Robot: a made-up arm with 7 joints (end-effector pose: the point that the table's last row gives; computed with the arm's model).
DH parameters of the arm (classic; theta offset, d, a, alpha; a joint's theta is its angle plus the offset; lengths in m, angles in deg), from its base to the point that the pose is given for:
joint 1: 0 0.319 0 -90
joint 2: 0 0 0 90
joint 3: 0 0.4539 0.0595 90
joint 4: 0 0 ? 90
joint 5: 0 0.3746 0 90
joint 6: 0 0 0.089 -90
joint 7: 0 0.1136 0 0
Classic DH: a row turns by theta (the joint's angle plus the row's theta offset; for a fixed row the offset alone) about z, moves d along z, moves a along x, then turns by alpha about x.
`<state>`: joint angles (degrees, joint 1 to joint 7).
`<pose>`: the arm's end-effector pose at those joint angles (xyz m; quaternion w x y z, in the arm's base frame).
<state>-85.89 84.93 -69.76 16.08 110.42 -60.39 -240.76</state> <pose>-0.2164 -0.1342 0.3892 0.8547 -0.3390 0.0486 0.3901</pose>
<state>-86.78 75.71 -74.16 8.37 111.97 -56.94 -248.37</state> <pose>-0.1693 -0.0848 0.4303 0.8649 -0.4095 0.1083 0.2692</pose>
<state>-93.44 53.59 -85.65 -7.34 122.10 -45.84 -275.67</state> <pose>-0.0262 0.0195 0.4547 0.7461 -0.6158 0.2309 -0.1041</pose>
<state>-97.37 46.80 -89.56 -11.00 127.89 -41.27 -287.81</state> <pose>0.0225 0.0300 0.4421 0.6452 -0.6826 0.2625 -0.2210</pose>
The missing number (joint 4, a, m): 0.0848
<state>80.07 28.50 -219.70 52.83 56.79 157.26 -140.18</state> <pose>-0.1393 -0.1126 0.7139 0.0317 0.5803 0.3187 0.7487</pose>
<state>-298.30 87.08 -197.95 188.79 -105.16 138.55 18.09</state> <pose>0.2890 0.7373 0.2080 0.0974 -0.6732 -0.4376 0.5880</pose>
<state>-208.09 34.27 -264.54 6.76 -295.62 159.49 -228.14</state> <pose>-0.0444 -0.1066 0.5205 0.4243 -0.1338 0.1536 0.8823</pose>
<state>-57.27 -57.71 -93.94 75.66 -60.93 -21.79 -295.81</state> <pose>-0.6503 0.0225 0.6389 0.4639 -0.1043 -0.6281 0.6159</pose>
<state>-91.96 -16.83 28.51 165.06 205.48 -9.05 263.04</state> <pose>0.1356 0.1179 1.2305 0.3673 -0.1071 0.0651 -0.9216</pose>
